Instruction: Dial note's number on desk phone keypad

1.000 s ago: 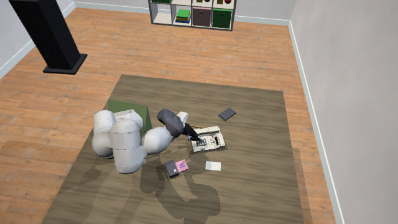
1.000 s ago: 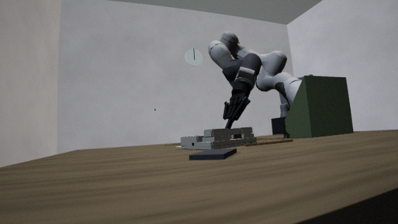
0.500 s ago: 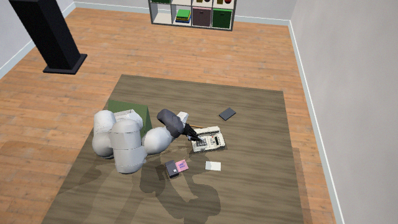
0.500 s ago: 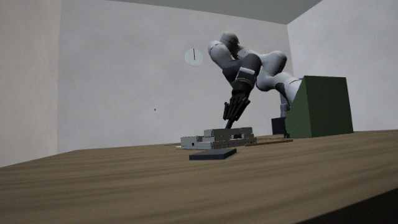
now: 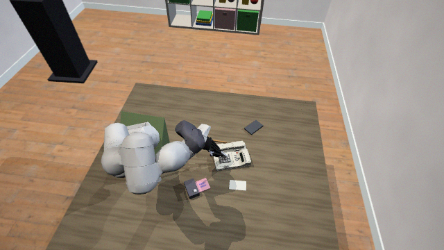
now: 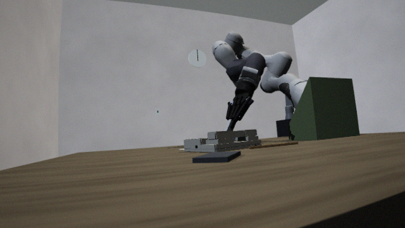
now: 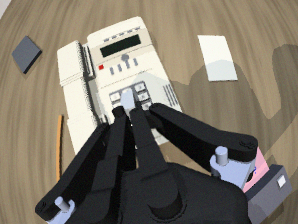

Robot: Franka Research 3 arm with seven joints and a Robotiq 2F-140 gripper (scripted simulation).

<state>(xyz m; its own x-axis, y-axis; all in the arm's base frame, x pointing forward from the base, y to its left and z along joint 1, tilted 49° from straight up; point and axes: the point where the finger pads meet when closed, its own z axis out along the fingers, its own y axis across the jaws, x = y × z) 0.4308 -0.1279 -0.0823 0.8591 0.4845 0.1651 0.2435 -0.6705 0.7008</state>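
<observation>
The handset is 30 mm ahead of my hand, 80 mm to the left of it and 30 mm below it. From my hand the other things lie so: pencil 70 mm behind, 160 mm to the left, 70 mm below; then black box 160 mm behind, 210 mm to the right, 50 mm below; then white note 100 mm ahead, 160 mm to the right, 70 mm below.
</observation>
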